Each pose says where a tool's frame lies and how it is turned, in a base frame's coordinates. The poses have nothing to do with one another.
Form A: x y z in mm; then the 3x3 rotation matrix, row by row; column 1 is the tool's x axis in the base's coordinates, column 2 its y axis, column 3 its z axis. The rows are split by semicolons.
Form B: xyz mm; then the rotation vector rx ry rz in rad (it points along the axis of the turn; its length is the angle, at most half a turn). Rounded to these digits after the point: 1 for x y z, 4 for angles.
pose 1, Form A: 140.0 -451.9 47.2; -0.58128 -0.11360 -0.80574; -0.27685 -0.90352 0.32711; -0.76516 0.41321 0.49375
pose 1, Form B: 140.0 -451.9 47.2 1.3883 -0.6542 -2.6322
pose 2, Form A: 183.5 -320.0 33.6; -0.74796 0.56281 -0.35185; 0.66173 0.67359 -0.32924; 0.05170 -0.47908 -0.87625
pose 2, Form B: 183.5 -320.0 33.6 -0.9903 -2.6669 0.6537
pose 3, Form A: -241.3 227.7 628.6; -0.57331 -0.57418 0.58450; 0.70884 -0.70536 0.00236; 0.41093 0.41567 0.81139
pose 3, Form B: -241.3 227.7 628.6 0.7282 0.3058 2.2605
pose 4, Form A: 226.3 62.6 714.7; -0.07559 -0.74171 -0.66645; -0.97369 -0.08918 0.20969; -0.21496 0.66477 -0.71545
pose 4, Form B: 226.3 62.6 714.7 1.8649 -1.8502 -0.9507
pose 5, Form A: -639.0 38.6 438.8; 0.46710 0.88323 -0.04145; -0.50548 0.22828 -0.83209; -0.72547 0.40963 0.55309
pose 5, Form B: -639.0 38.6 438.8 0.9049 0.4985 -1.0120
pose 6, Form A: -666.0 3.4 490.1; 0.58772 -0.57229 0.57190; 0.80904 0.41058 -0.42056; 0.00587 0.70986 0.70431
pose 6, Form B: -666.0 3.4 490.1 0.7316 0.3663 0.8939
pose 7, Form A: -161.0 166.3 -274.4; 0.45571 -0.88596 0.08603; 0.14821 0.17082 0.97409; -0.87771 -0.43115 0.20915
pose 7, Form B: -161.0 166.3 -274.4 -1.1654 0.7993 0.8577
